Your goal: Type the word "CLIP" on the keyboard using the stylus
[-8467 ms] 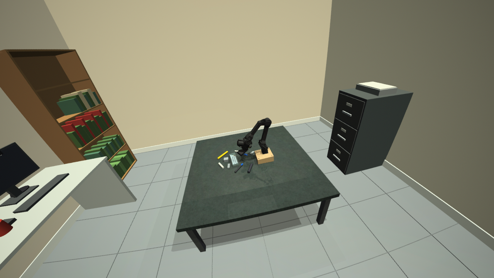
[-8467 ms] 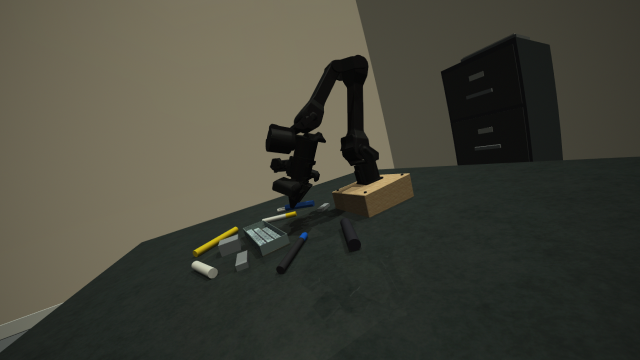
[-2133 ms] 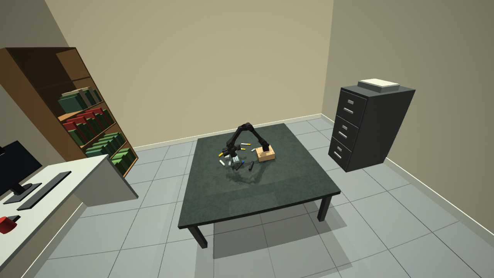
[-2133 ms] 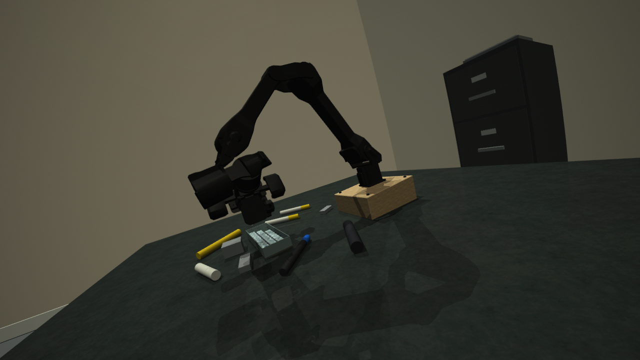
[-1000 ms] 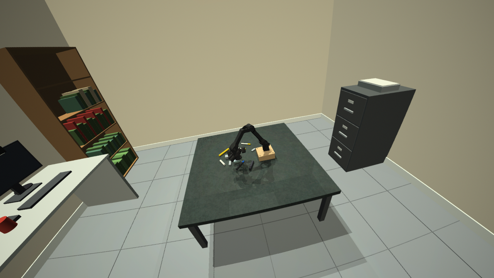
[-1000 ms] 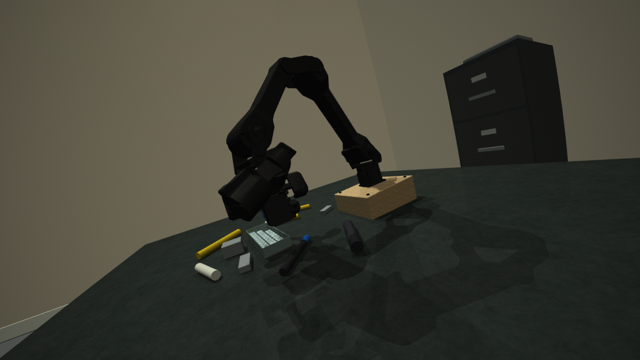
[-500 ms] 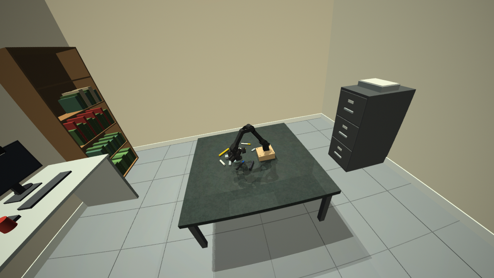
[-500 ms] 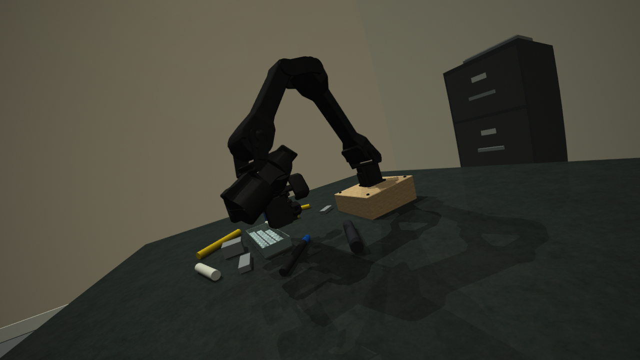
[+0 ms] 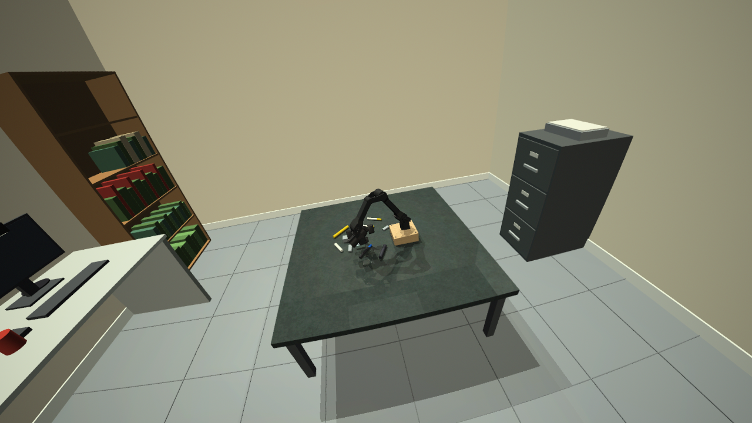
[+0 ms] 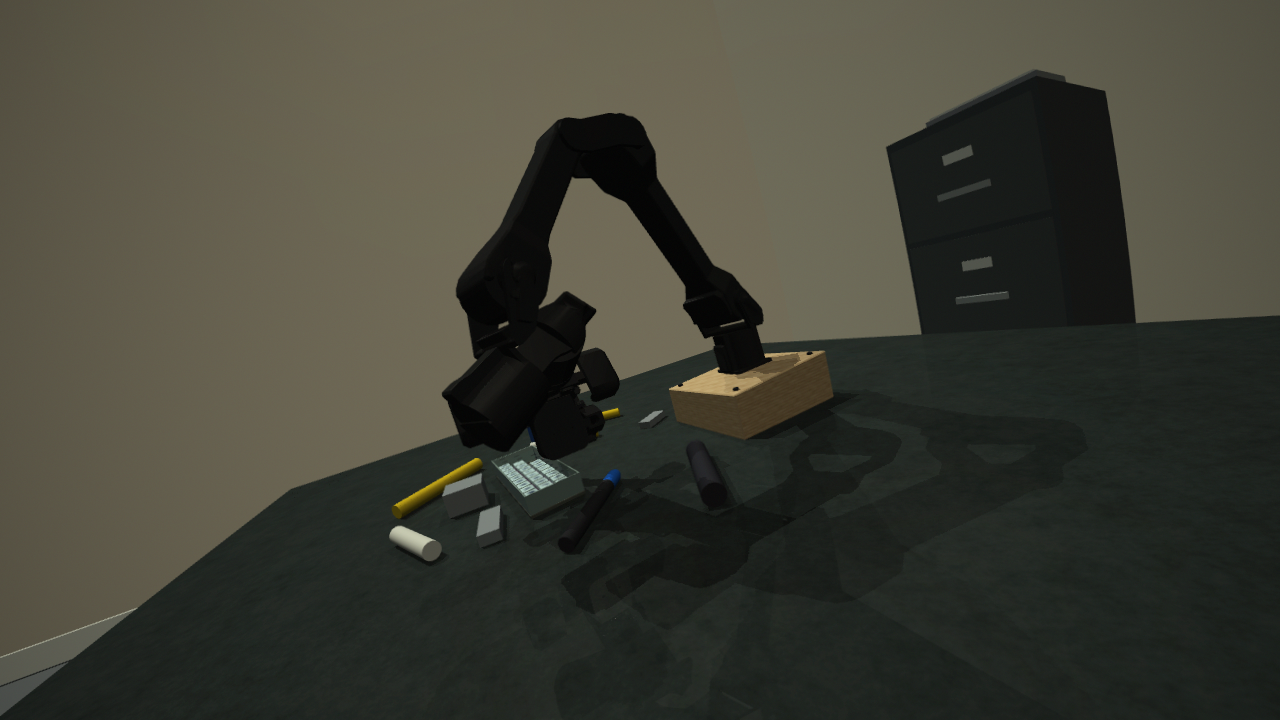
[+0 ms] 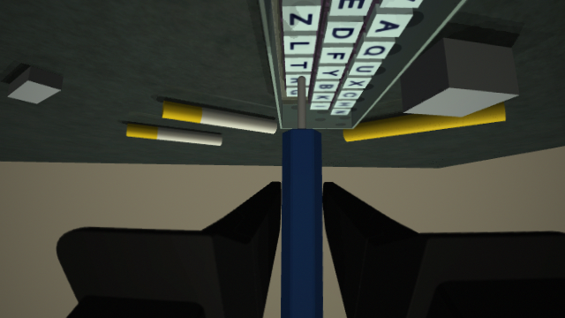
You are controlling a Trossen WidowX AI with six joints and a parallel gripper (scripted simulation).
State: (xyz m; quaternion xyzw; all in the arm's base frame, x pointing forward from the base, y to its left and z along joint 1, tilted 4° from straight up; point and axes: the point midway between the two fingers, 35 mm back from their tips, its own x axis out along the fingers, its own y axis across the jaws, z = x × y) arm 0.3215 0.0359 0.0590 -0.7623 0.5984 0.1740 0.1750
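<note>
My gripper tip is now 110 mm short of the grey block, 20 mm to the left of it and 70 mm above it. Round my gripper tip: yellow marker 160 mm ahead, 120 mm to the right, 80 mm below; then white cylinder 160 mm ahead, 70 mm to the left, 80 mm below; then blue stylus 10 mm below.
</note>
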